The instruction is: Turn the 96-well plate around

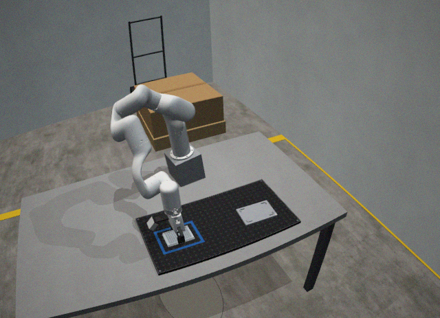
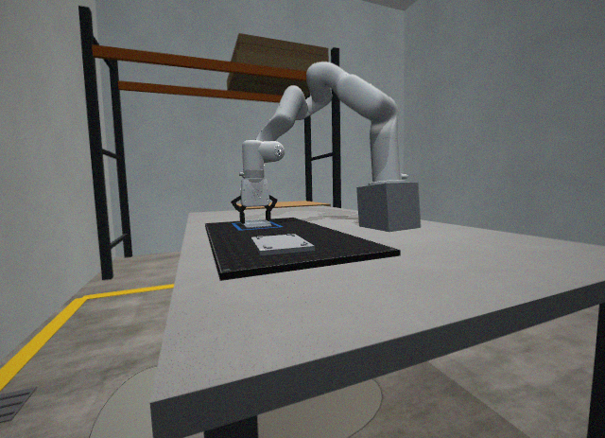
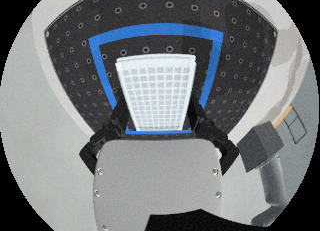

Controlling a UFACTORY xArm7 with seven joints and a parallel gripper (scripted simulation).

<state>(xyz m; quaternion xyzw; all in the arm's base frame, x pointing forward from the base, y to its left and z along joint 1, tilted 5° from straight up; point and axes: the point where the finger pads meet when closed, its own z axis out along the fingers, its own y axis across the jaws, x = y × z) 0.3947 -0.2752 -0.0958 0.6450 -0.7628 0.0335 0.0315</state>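
Right now my hand is 1 cm above the white 96-well plate. Round my hand: plate nest N1 (9 cm ahead, 38 cm to the left, 1 cm below).
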